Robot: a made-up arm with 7 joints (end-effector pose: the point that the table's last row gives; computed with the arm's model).
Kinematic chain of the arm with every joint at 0, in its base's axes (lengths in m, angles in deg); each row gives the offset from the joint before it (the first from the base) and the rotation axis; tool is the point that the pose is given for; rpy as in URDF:
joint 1: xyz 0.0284 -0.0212 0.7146 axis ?
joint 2: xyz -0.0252 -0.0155 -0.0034 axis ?
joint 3: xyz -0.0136 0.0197 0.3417 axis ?
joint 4: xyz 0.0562 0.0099 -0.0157 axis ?
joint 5: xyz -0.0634 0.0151 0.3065 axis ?
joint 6: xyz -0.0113 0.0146 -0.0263 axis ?
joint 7: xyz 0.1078 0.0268 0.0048 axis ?
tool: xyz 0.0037 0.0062 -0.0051 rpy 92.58 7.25 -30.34
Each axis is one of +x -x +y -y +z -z.
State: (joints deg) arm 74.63 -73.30 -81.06 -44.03 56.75 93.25 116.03
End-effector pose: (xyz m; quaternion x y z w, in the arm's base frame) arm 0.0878 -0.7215 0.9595 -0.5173 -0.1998 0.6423 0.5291
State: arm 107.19 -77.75 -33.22 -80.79 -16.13 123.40 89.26
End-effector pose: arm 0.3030 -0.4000 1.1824 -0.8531 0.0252 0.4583 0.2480
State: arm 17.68 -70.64 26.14 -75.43 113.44 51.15 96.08
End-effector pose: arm -0.4528 0.0683 1.1727 0.7522 0.2653 -0.2016 0.5686
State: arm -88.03 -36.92 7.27 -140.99 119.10 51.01 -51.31
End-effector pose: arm 0.1374 -0.2062 1.0321 -0.8722 0.3603 -0.3022 0.1350
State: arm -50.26 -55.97 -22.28 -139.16 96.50 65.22 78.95
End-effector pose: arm 0.0190 -0.1503 1.0741 -0.6734 0.0562 0.6234 0.3934
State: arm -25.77 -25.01 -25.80 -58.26 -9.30 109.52 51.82
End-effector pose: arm -0.0031 -0.0867 1.4072 0.3569 -0.9256 -0.1171 0.0475
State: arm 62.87 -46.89 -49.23 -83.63 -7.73 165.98 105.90
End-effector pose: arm 0.1040 -0.3228 1.2741 -0.6685 0.3925 0.3145 0.5479
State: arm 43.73 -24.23 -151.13 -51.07 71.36 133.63 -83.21
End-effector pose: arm -0.2902 -0.4405 1.2035 0.1943 -0.7958 0.1472 0.5543
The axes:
joint 1: +z
joint 2: +y
joint 3: +z
joint 4: -y
joint 5: +z
joint 6: -y
joint 7: -z

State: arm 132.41 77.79 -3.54 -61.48 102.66 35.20 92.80
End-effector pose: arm -0.4491 0.3801 0.5483 -0.3163 0.2308 -0.2432 0.8874
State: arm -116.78 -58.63 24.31 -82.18 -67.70 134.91 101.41
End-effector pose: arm 0.3896 0.0666 1.1995 -0.3594 -0.8385 0.3349 0.2359
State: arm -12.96 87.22 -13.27 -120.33 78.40 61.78 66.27
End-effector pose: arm 0.2282 -0.0894 0.2969 0.3050 -0.1450 0.9298 0.1467
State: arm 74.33 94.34 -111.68 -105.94 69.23 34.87 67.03
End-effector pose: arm 0.5064 0.1336 0.7439 0.0806 -0.5310 -0.7629 0.3600
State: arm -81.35 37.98 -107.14 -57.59 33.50 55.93 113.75
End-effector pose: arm -0.2783 -0.3610 1.1751 0.7041 0.3265 0.2387 0.5837
